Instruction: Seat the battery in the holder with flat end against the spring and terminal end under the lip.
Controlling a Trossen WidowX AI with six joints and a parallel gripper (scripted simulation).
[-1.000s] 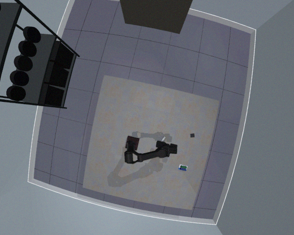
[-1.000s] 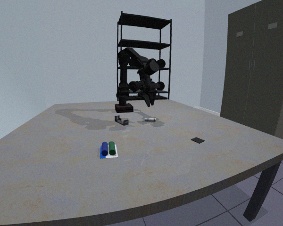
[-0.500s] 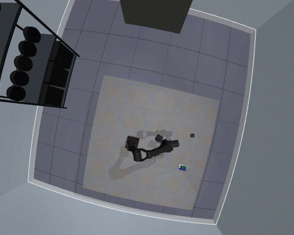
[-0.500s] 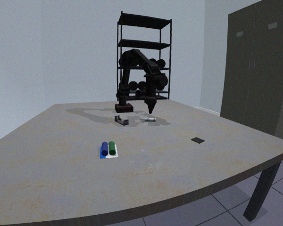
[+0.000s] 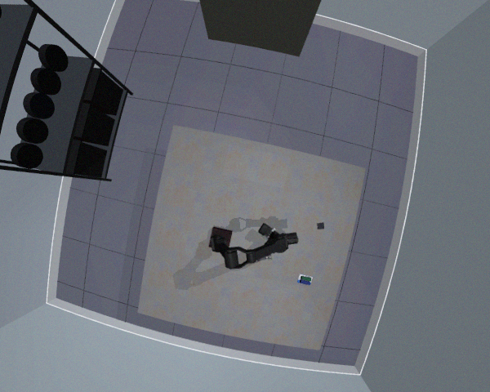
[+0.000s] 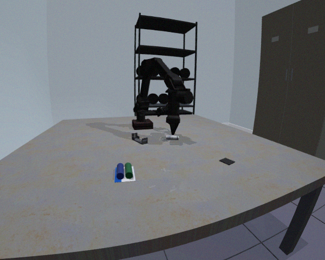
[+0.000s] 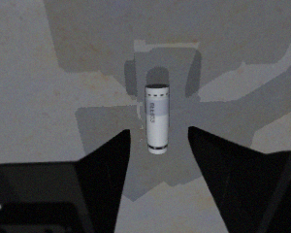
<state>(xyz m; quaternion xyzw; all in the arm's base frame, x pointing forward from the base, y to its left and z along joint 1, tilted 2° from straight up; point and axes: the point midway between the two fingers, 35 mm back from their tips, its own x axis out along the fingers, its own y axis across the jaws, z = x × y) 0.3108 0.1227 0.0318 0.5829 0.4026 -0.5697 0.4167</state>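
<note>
Right now the white battery is 2 cm below my gripper tip. Also, from my gripper tip: dark flat square: 30 cm ahead, 12 cm to the left, 3 cm below.
</note>
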